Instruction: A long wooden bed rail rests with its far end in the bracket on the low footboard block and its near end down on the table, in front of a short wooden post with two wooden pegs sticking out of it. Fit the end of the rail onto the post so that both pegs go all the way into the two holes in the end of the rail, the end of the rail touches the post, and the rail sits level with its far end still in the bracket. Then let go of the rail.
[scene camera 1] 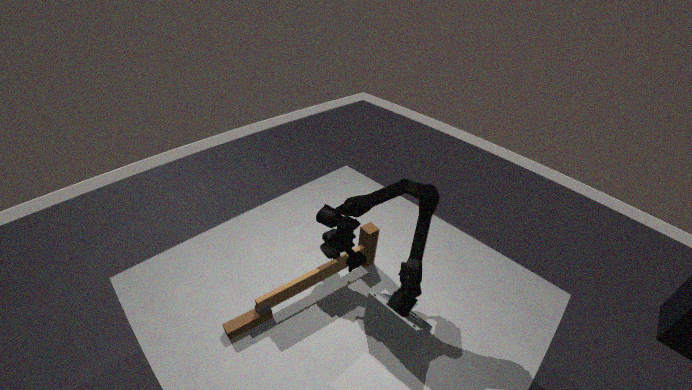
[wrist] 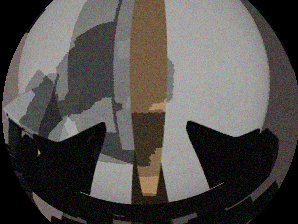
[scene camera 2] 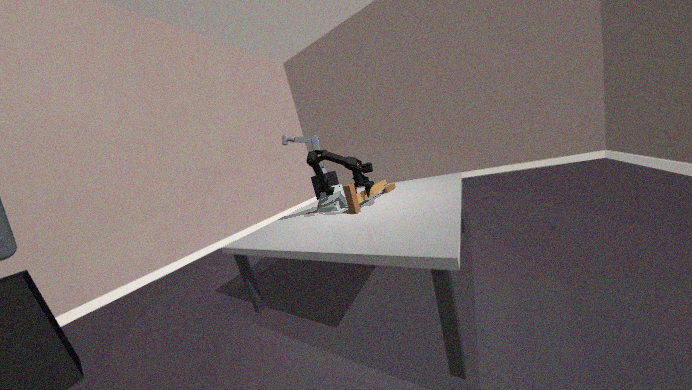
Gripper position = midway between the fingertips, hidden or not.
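Gripper (scene camera 1: 342, 264), visible also in the wrist view (wrist: 146, 126): open, holding nothing. A wooden rail (scene camera 1: 301, 283) is present as well.
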